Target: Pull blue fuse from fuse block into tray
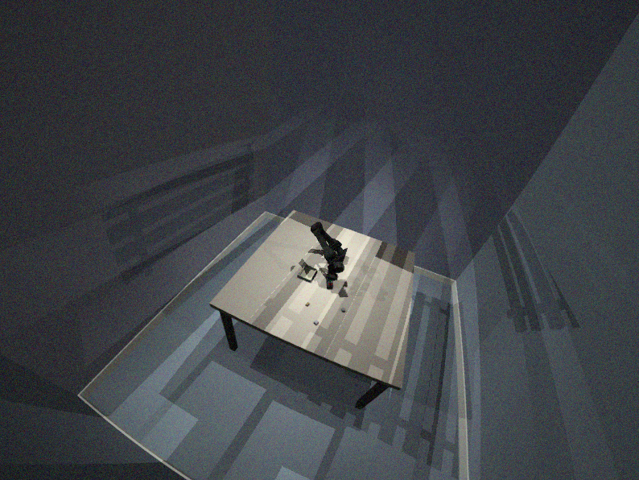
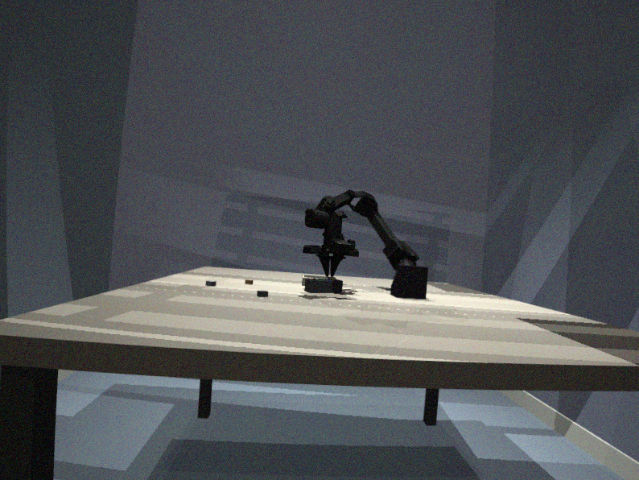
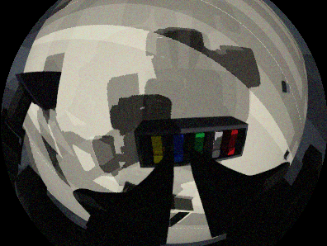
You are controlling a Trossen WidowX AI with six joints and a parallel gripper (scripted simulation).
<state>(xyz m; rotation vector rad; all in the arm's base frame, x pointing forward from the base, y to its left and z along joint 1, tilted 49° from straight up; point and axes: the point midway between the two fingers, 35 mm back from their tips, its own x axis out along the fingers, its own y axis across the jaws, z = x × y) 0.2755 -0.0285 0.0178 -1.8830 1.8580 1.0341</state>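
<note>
Now: the blue fuse 30 mm below my gripper tip. The rest, counted from my gripper tip: white fuse (40 mm ahead, 10 mm to the left, 30 mm below); yellow fuse (20 mm behind, 10 mm to the right, 30 mm below); green fuse (20 mm ahead, 10 mm to the left, 30 mm below).
</note>
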